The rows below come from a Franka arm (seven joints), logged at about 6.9 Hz.
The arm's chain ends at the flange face. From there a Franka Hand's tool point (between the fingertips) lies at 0.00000 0.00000 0.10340 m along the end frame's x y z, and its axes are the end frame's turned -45 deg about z.
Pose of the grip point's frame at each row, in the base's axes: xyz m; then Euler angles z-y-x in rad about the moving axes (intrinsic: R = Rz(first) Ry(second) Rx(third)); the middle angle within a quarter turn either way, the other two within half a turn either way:
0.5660, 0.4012, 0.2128, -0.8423, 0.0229, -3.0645
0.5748, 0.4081, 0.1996, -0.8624, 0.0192, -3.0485
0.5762, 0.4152, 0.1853, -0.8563, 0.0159, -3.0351
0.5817, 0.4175, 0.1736, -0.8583, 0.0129, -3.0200
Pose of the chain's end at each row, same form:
0.5616, 0.3941, 0.3159, -1.6272, 0.0707, -3.1032
0.5688, 0.4003, 0.3025, -1.6466, 0.0794, -3.0893
0.5690, 0.4068, 0.2881, -1.6398, 0.0865, -3.0774
0.5731, 0.4083, 0.2762, -1.6408, 0.0950, -3.0645

